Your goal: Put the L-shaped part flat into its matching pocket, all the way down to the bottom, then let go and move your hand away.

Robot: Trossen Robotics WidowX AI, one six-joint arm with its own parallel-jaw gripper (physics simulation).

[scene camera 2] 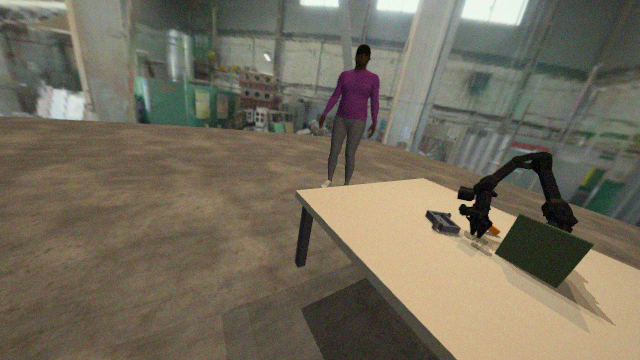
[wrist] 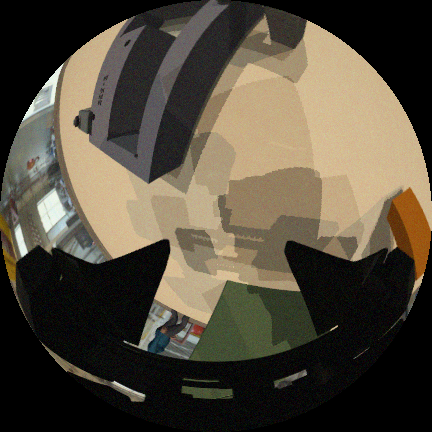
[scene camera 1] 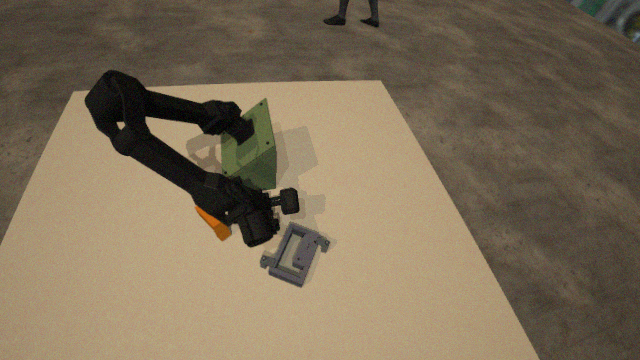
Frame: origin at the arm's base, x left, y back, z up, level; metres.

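Seen in the pictures: gripper, between the fingertips: [scene camera 2: 475, 236] [wrist: 229, 247] [scene camera 1: 274, 210]; arm's base, origin of its link: [scene camera 2: 552, 238] [scene camera 1: 245, 132].
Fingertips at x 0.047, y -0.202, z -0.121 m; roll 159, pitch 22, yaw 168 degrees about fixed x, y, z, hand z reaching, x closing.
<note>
Pixels of each thing's top centre, then the offset from my fingertips to it. Level surfaces: height alone.
- orange part, centre of its top: [scene camera 1: 209, 212] [scene camera 2: 489, 220] dz +0.046, dx -0.170, dy +0.002 m
- grey-purple fixture, centre of its top: [scene camera 1: 296, 250] [scene camera 2: 444, 216] dz +0.030, dx +0.029, dy -0.140 m
- table, height of its surface: dz -0.018 m
The orange part [scene camera 1: 214, 224] [scene camera 2: 494, 230] [wrist: 411, 227] lies on the table beside the arm; the arm hides some of it in the scene views, and it is cut off at the right edge of the wrist view, so its full L shape does not show. The grey-purple fixture [scene camera 1: 287, 277] [scene camera 2: 448, 228] [wrist: 149, 135] with a recessed pocket lies on the table, at the upper left in the wrist view. My gripper [scene camera 2: 477, 234] [wrist: 229, 247] is open and empty, low above the table between the orange part and the fixture, touching neither. Its fingertips are hidden in scene camera 1.
A green wedge-shaped block [scene camera 1: 267, 162] [scene camera 2: 542, 250] [wrist: 225, 330] stands on the table near the arm's base end. The fixture has small lugs with holes on two sides. A person [scene camera 2: 357, 95] in a purple top stands on the floor beyond the table [scene camera 2: 380, 215].
</note>
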